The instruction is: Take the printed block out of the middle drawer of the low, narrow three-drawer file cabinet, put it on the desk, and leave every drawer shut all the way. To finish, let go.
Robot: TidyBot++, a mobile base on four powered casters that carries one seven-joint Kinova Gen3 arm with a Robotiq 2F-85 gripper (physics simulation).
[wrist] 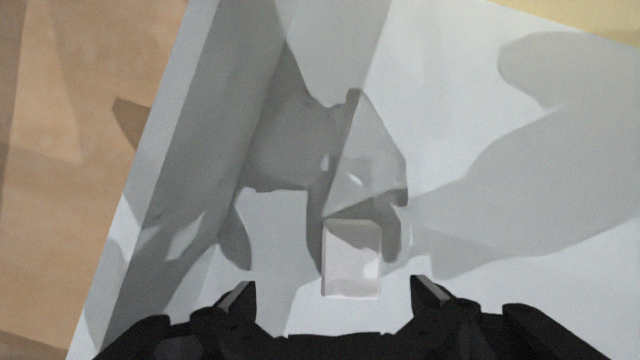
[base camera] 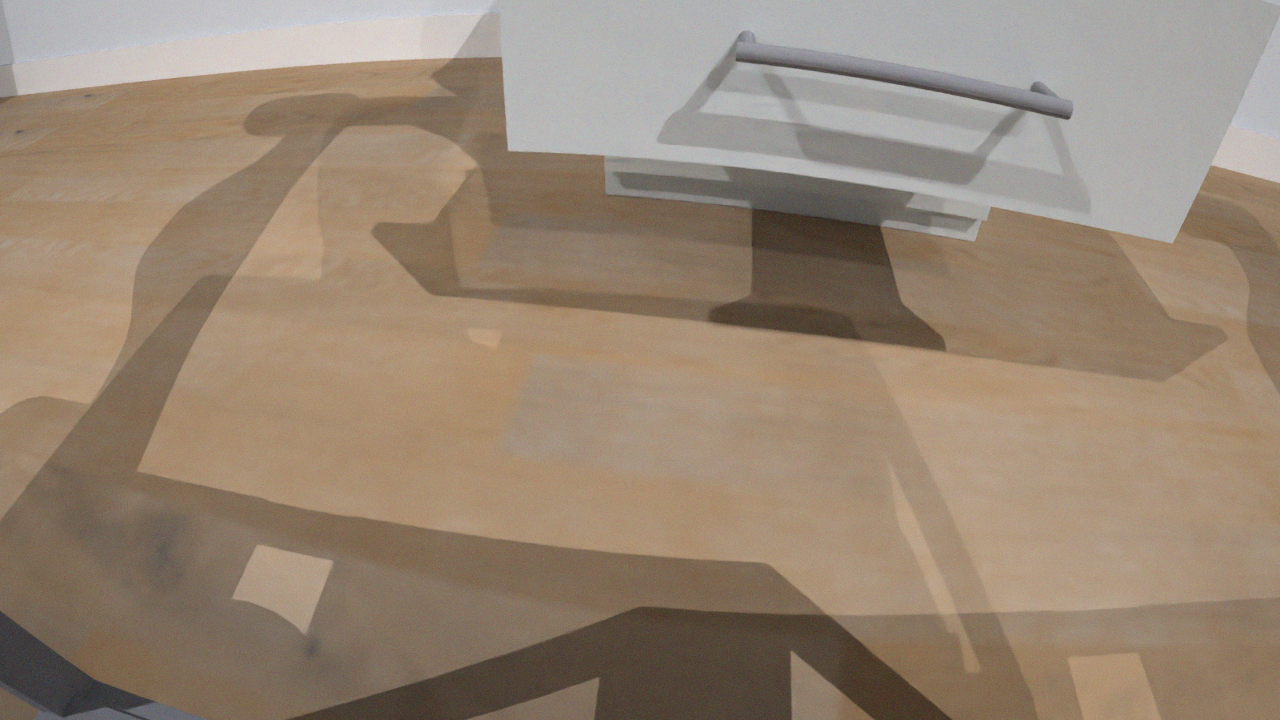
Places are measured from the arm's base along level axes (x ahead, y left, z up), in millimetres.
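Pixels of known places: gripper, between the fingertips: (wrist: 332, 295).
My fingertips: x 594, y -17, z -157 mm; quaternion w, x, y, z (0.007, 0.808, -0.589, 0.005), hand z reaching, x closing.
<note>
Ahead of a thing's pixels: the offset from my fingertips to its top centre. "spot": to the spot under its first point. Level surfaces: height alone.
The block @(dx +22, dy -4, dz +6 mm) (wrist: 351, 265) is small and pale. It sits on the floor of the open drawer (base camera: 617, 80) (wrist: 172, 85), near the drawer's left side wall in the wrist view, and its sides run about parallel to my fingers. My gripper (wrist: 332, 295) is open and points down at the block. The block shows between the two fingers and slightly ahead of them, with room on both sides, and nothing is held. The height gap is hard to tell. The drawer's front with its grey bar handle @(spot: dx -183, dy -83, dz +33 mm) (base camera: 904, 76) faces the base. The desk top does not show.
Below the drawer front, a lower pale part of the cabinet (base camera: 671, 183) shows farther back. A yellow surface @(spot: dx +199, dy -111, dz -10 mm) (wrist: 595, 17) is at the top right of the wrist view. The wooden floor @(dz -239 mm) (base camera: 402, 402) (wrist: 55, 210) carries arm shadows. Walls stand behind the cabinet.
</note>
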